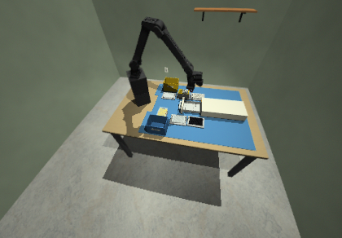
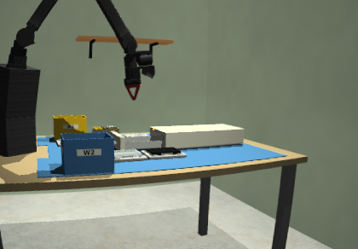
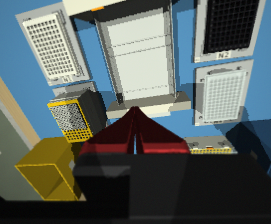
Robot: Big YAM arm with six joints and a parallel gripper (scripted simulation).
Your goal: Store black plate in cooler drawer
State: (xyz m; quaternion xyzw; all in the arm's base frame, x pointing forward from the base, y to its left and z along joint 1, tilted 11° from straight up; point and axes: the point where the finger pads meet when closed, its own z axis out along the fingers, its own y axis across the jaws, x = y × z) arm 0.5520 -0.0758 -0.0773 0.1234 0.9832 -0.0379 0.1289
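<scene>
The black plate is 21 cm below my hand, 19 cm to the right of it and 6 cm ahead of it. From my hand the other things lie so: cream cooler CD (20 cm below, 18 cm ahead, 1 cm to the right); then yellow-topped tip box (20 cm to the left, 18 cm below, 8 cm behind); then drawer (21 cm below, 3 cm ahead).
</scene>
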